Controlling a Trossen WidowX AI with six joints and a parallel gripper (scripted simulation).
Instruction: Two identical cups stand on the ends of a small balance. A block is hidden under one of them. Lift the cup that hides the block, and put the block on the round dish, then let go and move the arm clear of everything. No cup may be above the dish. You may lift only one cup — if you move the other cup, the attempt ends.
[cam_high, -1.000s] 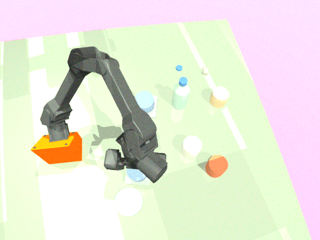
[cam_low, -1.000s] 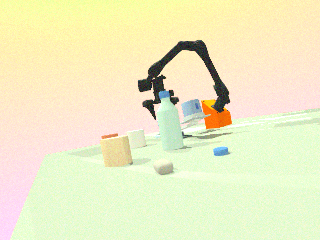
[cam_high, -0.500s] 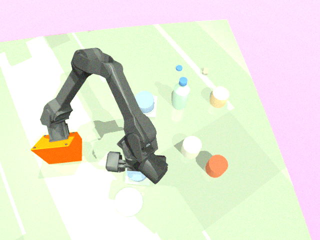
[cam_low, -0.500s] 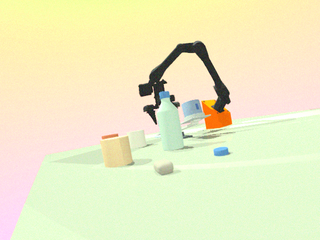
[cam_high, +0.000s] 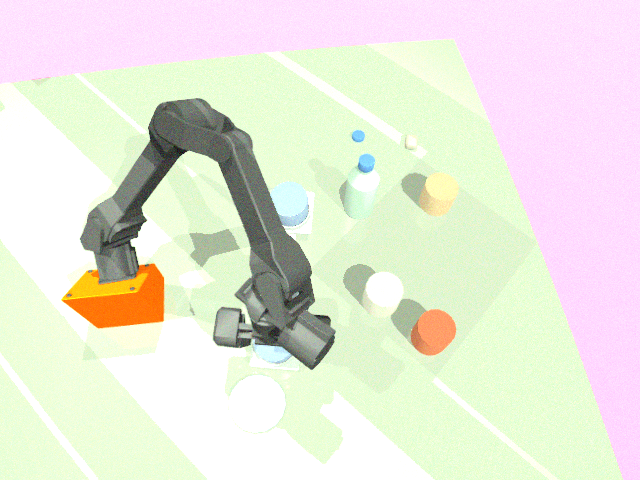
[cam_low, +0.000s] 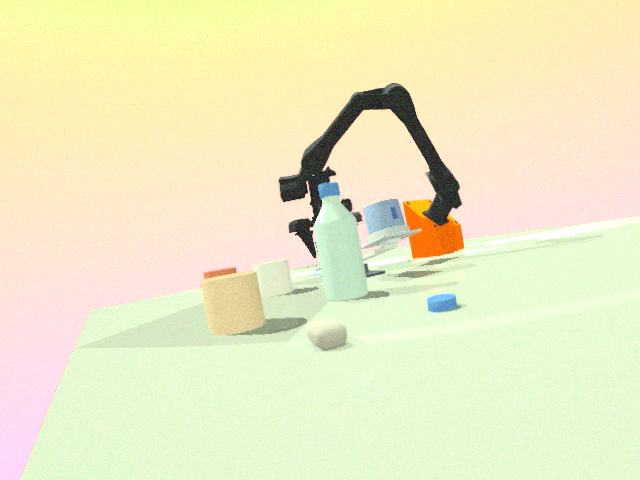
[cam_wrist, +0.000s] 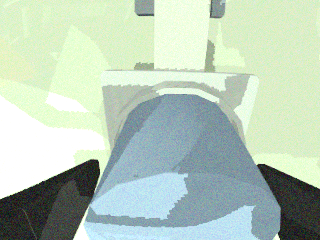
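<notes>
Right now the pale blue-white block is 10 mm below my gripper tip. Also, from my gripper tip: round white dish (60 mm behind, 90 mm to the right, 50 mm below); then white balance (50 mm ahead, 130 mm to the left, 30 mm below); then white cylinder (230 mm ahead, 60 mm to the left, 10 mm below).
</notes>
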